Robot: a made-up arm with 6 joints.
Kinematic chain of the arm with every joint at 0, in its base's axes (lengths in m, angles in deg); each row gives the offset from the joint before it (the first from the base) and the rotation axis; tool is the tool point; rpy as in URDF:
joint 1: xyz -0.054 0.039 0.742 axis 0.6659 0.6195 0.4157
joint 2: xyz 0.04 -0.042 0 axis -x
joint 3: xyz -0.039 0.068 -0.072 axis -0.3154 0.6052 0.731
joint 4: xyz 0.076 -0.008 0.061 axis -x
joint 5: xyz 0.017 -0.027 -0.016 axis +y
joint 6: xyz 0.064 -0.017 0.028 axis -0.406 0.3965 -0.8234
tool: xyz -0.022 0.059 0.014 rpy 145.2 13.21 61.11
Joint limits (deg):
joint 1: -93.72..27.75
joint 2: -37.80..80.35
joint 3: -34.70..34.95
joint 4: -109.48..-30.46
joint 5: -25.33..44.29
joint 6: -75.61..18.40
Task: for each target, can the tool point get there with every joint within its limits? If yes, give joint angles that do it. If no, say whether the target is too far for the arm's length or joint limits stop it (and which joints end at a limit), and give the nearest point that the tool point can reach.
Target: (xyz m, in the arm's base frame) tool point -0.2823 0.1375 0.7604
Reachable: no: joint limits stop it (at a limit: joint 1, joint 3, joint 5) | nearest point -0.1113 0.0564 0.8256 | short by 0.200 m
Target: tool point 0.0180 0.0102 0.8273
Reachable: yes | joints -62.89 57.42 -13.09 -64.08 10.12 -11.86
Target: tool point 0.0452 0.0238 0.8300
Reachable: yes | joints -58.66 2.18 -4.13 -38.79 30.75 -20.91
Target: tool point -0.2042 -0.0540 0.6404
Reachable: no: joint limits stop it (at a limit: joint 1, joint 3, joint 4, joint 5, joint 6) | nearest point -0.0288 0.0020 0.6950 | short by 0.192 m
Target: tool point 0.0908 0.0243 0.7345
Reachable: yes | joints -12.49 42.90 -5.35 -74.24 33.03 -6.15
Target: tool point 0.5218 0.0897 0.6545
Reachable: no: too far | nearest point 0.1536 0.0454 0.6995 | short by 0.374 m
